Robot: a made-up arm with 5 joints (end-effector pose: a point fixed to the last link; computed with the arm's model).
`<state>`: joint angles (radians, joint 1 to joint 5).
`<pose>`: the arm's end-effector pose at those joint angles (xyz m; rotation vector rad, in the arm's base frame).
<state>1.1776 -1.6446 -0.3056 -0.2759 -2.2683</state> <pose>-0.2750 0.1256 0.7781 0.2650 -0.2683 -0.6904</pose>
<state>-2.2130 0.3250 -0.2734 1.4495 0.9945</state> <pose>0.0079 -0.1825 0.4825 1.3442 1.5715 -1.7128</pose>
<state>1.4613 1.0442 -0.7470 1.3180 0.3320</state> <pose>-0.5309 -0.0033 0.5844 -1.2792 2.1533 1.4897</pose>
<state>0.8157 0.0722 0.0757 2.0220 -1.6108</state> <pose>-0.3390 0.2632 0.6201 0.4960 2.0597 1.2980</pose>
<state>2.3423 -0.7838 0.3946 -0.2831 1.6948</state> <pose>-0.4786 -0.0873 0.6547 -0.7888 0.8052 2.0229</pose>
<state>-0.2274 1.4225 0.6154 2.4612 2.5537</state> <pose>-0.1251 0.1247 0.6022 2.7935 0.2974 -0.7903</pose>
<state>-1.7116 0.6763 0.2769 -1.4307 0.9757</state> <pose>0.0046 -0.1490 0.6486 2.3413 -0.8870 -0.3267</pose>
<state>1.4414 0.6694 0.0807 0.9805 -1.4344</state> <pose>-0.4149 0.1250 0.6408 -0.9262 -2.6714 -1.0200</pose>
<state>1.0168 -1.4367 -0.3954 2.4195 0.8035</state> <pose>-0.2292 0.2605 0.7562 -0.1574 -0.3803 -0.2582</pose>
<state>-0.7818 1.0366 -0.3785 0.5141 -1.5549</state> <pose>0.0079 0.0718 0.6234 2.8244 -0.7121 1.0851</pose>
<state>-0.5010 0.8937 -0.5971 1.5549 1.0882</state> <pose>-0.0898 0.2663 0.4896 -0.2632 1.9616 -0.2032</pose>
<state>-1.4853 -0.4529 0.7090 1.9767 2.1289</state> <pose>-0.0832 -0.0350 0.6428 0.7657 -1.6836 1.3062</pose>
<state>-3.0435 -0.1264 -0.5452 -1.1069 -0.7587</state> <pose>-0.2916 -0.1193 0.6589 -0.1419 -1.2904 0.9338</pose>
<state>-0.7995 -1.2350 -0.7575 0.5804 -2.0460</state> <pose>-0.0361 0.0861 0.7657 0.3042 0.6940 2.7761</pose>
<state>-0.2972 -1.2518 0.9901 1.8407 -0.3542</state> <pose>0.0472 0.1663 0.6339 0.7238 0.7317 -0.7354</pose>
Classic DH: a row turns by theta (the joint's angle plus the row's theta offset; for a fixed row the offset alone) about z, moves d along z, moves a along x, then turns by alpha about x. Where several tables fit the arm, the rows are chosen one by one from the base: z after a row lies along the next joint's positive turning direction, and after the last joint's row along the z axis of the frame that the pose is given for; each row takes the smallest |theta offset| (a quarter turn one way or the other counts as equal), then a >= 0, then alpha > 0; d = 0 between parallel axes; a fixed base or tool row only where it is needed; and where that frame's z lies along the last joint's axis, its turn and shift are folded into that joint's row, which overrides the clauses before.
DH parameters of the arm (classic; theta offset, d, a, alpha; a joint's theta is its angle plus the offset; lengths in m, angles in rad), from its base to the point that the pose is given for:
base (fixed): 0 0 -0.18 0
joint 1: 0 0.67 0.01 -1.5708
joint 2: 0.7684 0.2279 0.0489 -1.0222
joint 3: 1.189 0.0018 0.0363 -1.0262
joint 4: 0.6422 0.1469 -0.0201 0.1146
joint 5: 0.8613 -1.0621 0.0202 3.0292
tool (fixed): -2.1694 -0.8733 0 0

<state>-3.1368 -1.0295 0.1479 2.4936 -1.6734</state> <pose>-0.3015 -0.2902 0.6852 0.8698 -0.5621 -2.2272</pose>
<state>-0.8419 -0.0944 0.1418 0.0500 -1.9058</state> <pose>-0.0301 0.0218 0.6763 1.7098 -1.1313 1.9008</pose>
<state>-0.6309 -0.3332 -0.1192 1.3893 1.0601</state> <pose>0.0742 0.1158 0.5295 -0.2053 1.1956 -1.0271</pose>
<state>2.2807 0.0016 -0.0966 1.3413 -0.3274</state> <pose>-0.4759 -0.1618 0.5931 -1.5818 1.5289 2.1902</pose>
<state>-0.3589 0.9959 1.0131 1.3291 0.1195</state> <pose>-0.1997 0.2574 0.5573 -0.2973 -2.8829 1.0996</pose>
